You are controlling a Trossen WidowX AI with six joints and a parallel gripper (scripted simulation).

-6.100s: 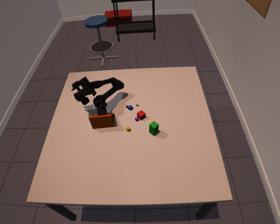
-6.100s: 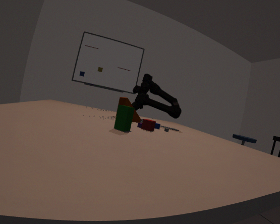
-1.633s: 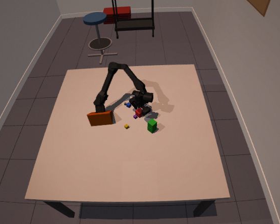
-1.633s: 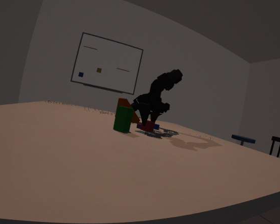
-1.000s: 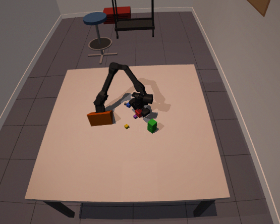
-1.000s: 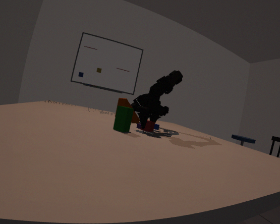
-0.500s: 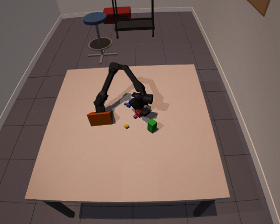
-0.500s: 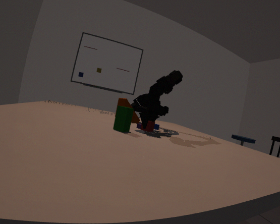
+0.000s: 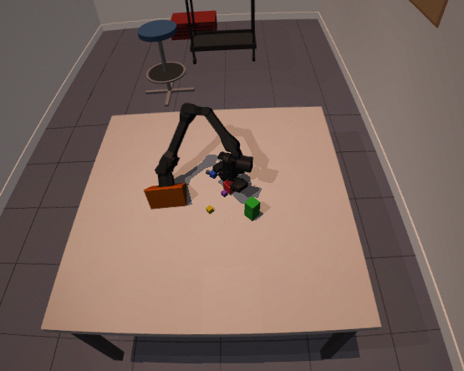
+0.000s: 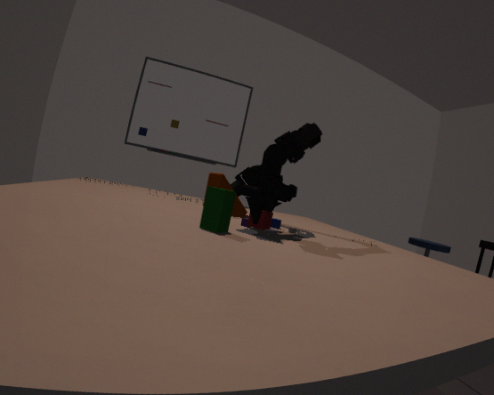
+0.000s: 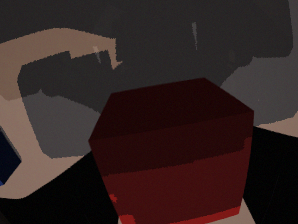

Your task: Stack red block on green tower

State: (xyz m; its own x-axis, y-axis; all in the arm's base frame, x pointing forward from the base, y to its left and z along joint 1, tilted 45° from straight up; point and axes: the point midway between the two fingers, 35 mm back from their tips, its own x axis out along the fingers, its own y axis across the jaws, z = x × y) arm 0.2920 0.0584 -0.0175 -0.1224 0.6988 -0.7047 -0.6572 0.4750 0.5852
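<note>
Right now the purple block is 30 mm to the right of my gripper tip, 30 mm behind it and 10 mm below it. Also, from my gripper tip: red block: 10 mm above; blue block: 90 mm to the left, 90 mm behind; yellow block: 120 mm to the right, 90 mm behind.
</note>
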